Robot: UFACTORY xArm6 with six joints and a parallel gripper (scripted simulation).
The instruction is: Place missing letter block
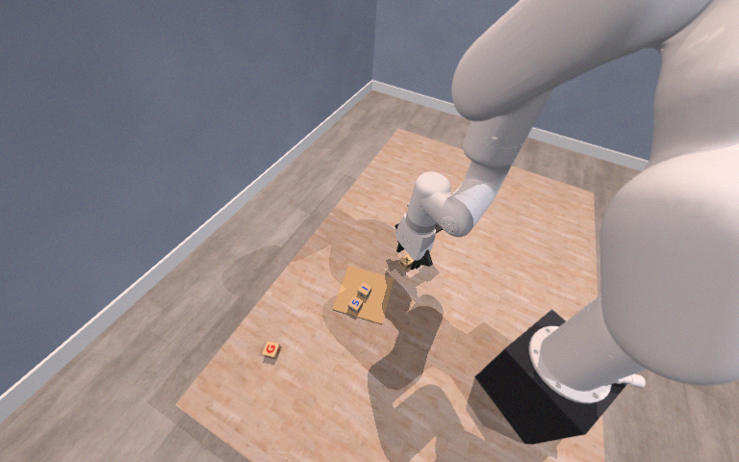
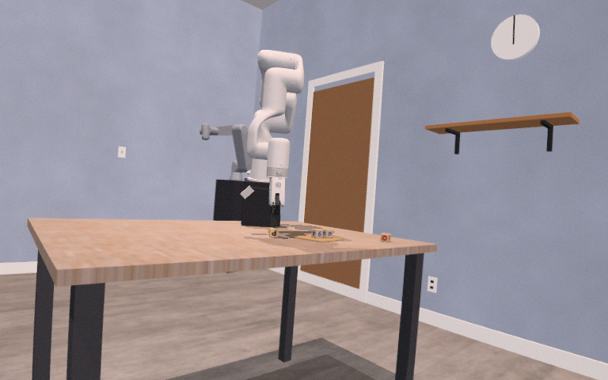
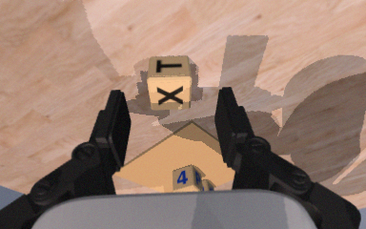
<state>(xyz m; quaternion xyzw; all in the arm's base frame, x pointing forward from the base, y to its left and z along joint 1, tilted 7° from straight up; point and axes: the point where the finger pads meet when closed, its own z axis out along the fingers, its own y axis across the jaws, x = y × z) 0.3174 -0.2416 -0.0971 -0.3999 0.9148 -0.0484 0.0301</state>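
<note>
Right now the x block is 40 mm below my hand. From my hand the other things lie so: s block (110 mm ahead, 170 mm to the left, 40 mm below); then i block (100 mm ahead, 130 mm to the left, 40 mm below); then mat (100 mm ahead, 130 mm to the left, 50 mm below).
</note>
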